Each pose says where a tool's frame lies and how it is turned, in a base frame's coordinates. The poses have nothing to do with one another.
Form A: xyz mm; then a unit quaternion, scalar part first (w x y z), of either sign.
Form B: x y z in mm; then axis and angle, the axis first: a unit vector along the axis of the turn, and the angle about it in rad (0 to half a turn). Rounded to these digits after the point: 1 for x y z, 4 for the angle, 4 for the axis.
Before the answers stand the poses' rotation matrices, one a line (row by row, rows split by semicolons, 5 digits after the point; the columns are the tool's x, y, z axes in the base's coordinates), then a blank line. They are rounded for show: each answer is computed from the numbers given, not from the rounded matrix.
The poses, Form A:
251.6 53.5 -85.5 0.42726 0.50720 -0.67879 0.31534
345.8 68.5 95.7 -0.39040 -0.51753 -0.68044 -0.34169
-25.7 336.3 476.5 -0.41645 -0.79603 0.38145 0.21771
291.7 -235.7 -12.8 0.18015 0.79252 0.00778 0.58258
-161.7 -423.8 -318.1 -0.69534 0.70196 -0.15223 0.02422
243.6 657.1 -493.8 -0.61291 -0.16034 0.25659 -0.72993
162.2 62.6 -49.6 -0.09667 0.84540 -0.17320 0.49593
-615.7 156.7 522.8 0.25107 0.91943 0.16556 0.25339
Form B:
-0.12039 -0.95803 -0.26016; -0.41910 0.28662 -0.86151; 0.89992 0.00531 -0.43602
-0.15950 0.43750 0.88496; 0.97109 0.23082 0.06091; -0.17762 0.86909 -0.46167
0.61420 -0.42596 -0.66432; -0.78863 -0.36213 -0.49692; -0.02890 0.82911 -0.55834
0.32108 -0.19757 0.92621; 0.22223 -0.93497 -0.27648; 0.92061 0.29461 -0.25629
0.95248 -0.18004 0.24570; -0.24740 0.01334 0.96882; -0.17770 -0.98357 -0.03184
-0.19727 -0.97704 -0.08046; 0.81248 -0.11701 -0.57113; 0.54861 -0.17804 0.81691
0.44811 -0.19697 0.87201; -0.38873 -0.92131 -0.00834; 0.80504 -0.33524 -0.48941
0.81677 0.17720 0.54908; 0.43168 -0.81911 -0.37778; 0.38281 0.54558 -0.74552

251.6 53.5 -85.5 0.5610 -0.7508 0.3488 2.2587
345.8 68.5 95.7 0.5621 0.7391 0.3711 2.3395
-25.7 336.3 476.5 0.8756 -0.4196 -0.2395 2.2825
291.7 -235.7 -12.8 0.8057 0.0079 0.5923 2.7793
-161.7 -423.8 -318.1 -0.9767 0.2118 -0.0337 1.6038
243.6 657.1 -493.8 0.2029 -0.3247 0.9238 1.8221
162.2 62.6 -49.6 -0.8494 0.1740 -0.4983 2.9479
-615.7 156.7 522.8 0.9499 0.1710 0.2618 2.6340

